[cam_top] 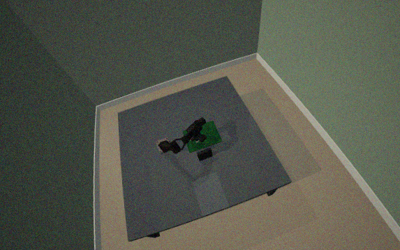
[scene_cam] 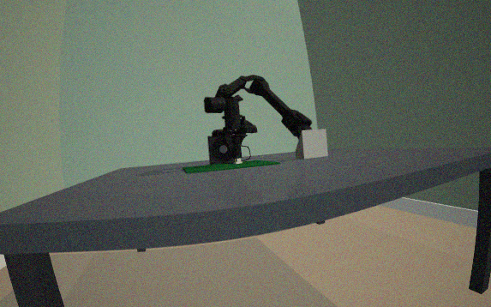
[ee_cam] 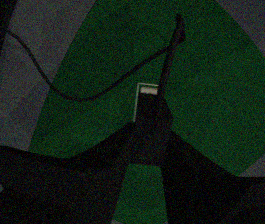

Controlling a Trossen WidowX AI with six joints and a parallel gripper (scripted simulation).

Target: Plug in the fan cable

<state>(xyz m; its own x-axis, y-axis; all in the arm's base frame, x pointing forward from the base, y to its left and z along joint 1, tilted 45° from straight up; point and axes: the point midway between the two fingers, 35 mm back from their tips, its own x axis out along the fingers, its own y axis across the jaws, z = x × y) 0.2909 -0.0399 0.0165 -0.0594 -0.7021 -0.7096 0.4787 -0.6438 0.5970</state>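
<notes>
My gripper tip is 10 mm below the black plug and 10 mm past it. The rest, counted from my gripper tip: green board: 50 mm below, 40 mm ahead, 30 mm to the left; black fan: 170 mm to the right, 20 mm above; white fan header: 40 mm below, 10 mm behind.
</notes>
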